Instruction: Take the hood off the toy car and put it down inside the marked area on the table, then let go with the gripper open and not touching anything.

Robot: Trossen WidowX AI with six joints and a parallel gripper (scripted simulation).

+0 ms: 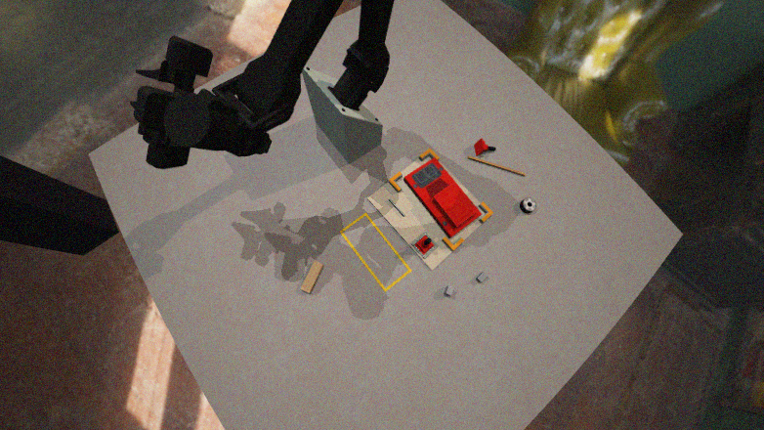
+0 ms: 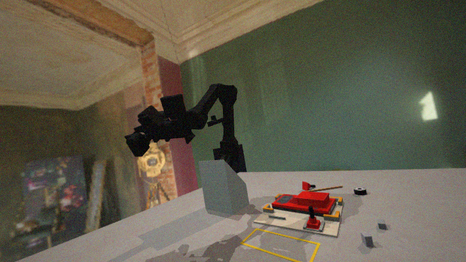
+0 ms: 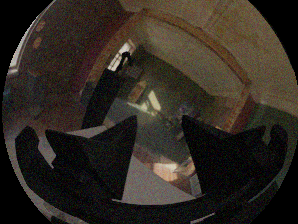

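Now: the red hood 42 cm to the left of my gripper tip, 40 cm ahead of it and 33 cm below it. Also, from my gripper tip: beige base plate 40 cm to the left, 37 cm ahead, 36 cm below; then wooden block 36 cm below, 33 cm ahead, 4 cm to the left; then thin wooden stick 63 cm to the left, 38 cm ahead, 37 cm below.
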